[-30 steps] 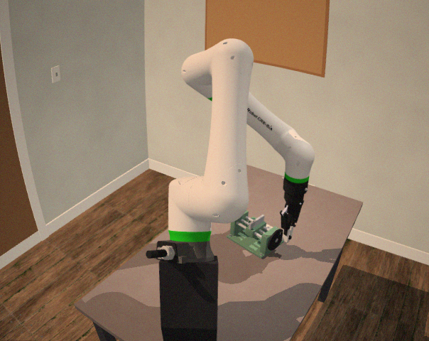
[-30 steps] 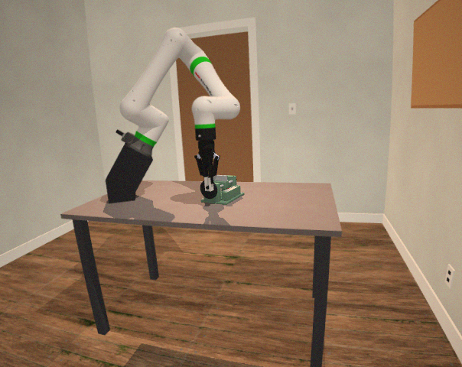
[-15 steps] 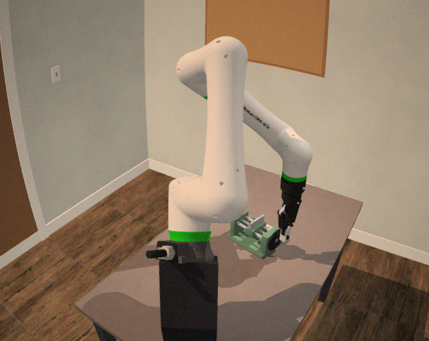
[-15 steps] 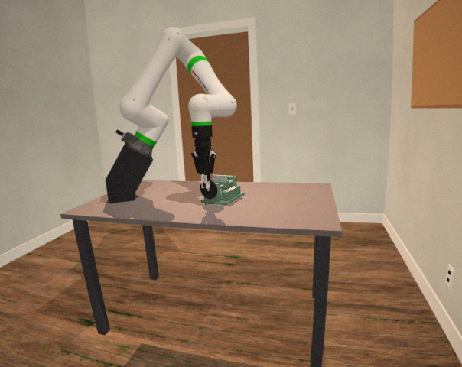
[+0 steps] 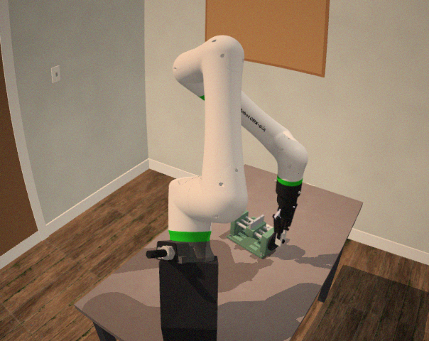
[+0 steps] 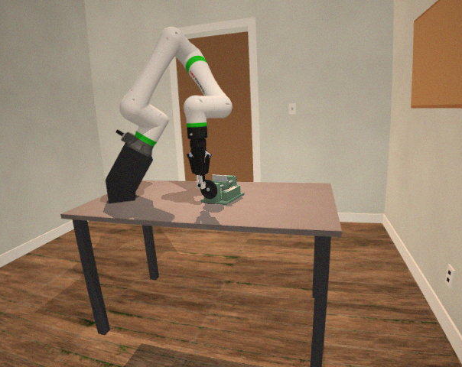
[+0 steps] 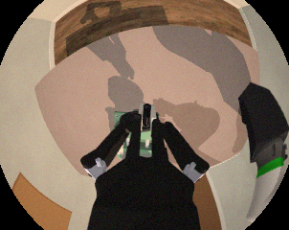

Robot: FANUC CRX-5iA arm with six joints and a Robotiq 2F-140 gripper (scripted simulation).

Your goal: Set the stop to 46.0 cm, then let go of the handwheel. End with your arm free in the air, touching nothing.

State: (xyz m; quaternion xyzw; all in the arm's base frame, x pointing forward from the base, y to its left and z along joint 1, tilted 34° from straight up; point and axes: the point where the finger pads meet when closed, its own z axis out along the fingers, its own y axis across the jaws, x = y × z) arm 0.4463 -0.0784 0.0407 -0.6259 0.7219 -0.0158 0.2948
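Right now my hand is 1 cm short of the black handwheel, 2 cm to the right of it and 2 cm above it. From my hand the other things lie so: green stop fixture 4 cm ahead, 14 cm to the left, 3 cm below.
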